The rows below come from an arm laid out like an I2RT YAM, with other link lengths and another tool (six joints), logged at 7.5 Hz.
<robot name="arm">
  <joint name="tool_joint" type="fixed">
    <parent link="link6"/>
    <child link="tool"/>
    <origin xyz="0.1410 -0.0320 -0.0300" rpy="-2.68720 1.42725 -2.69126"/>
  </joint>
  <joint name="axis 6" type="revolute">
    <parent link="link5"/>
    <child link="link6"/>
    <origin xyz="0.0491 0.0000 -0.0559"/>
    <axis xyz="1 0 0"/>
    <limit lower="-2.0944" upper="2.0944"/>
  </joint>
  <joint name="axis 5" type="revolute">
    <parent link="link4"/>
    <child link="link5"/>
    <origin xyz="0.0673 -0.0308 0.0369"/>
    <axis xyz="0 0 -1"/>
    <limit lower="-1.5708" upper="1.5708"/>
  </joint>
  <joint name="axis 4" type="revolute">
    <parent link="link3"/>
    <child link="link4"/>
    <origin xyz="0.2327 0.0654 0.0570"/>
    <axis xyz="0 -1 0"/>
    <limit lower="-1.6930" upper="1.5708"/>
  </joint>
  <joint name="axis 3" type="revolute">
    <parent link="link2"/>
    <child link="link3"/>
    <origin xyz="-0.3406 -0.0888 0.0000"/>
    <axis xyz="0 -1 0"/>
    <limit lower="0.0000" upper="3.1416"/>
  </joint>
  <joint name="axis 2" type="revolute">
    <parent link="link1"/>
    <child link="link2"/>
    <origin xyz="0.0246 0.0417 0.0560"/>
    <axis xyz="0 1 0"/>
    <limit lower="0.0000" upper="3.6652"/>
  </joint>
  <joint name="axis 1" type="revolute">
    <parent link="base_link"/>
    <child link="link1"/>
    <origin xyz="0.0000 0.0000 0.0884"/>
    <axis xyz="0 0 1"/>
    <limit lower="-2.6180" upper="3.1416"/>
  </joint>
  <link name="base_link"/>
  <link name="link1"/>
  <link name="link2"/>
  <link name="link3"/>
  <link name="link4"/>
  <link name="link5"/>
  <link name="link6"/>
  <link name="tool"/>
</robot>
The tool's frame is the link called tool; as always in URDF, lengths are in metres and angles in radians.
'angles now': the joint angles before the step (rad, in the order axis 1, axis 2, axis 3, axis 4, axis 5, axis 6). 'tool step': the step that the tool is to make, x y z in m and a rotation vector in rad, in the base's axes. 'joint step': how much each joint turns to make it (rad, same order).
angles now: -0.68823, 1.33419, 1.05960, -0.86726, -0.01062, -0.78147
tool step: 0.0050, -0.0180, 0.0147, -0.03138, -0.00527, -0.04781
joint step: -0.01563, 0.03544, 0.07258, -0.01309, 0.03246, 0.02027
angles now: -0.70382, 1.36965, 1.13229, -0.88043, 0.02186, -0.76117
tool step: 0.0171, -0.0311, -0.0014, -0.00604, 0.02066, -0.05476
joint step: -0.02096, 0.11654, 0.08784, 0.01620, 0.03092, 0.02268
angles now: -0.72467, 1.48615, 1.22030, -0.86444, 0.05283, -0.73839
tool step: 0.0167, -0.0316, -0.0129, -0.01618, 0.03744, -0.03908
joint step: -0.01165, 0.12013, 0.05933, 0.04300, 0.04511, 0.00945
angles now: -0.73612, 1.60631, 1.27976, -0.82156, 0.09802, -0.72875
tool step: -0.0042, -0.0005, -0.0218, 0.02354, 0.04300, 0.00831
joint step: -0.00631, 0.03049, -0.04612, 0.03078, 0.00497, -0.01806
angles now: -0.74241, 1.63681, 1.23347, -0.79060, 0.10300, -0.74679
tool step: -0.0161, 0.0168, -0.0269, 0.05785, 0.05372, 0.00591
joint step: 0.00012, 0.00036, -0.09077, 0.01278, -0.00787, -0.00339
